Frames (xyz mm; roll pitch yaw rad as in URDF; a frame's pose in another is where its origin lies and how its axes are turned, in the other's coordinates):
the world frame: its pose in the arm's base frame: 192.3 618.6 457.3 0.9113 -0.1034 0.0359
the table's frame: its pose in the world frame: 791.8 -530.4 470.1 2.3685 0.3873 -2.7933
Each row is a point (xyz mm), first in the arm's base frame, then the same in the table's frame.
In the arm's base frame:
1: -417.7 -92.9 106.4
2: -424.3 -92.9 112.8
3: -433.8 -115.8 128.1
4: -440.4 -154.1 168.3
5: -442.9 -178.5 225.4
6: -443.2 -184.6 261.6
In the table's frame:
1: 1344.6 586.9 -44.0
2: 1346.3 595.8 -42.6
3: 1343.7 617.5 -61.9
4: 1323.4 660.1 -91.7
5: 1291.1 711.6 -104.9
6: 1270.3 741.8 -104.2

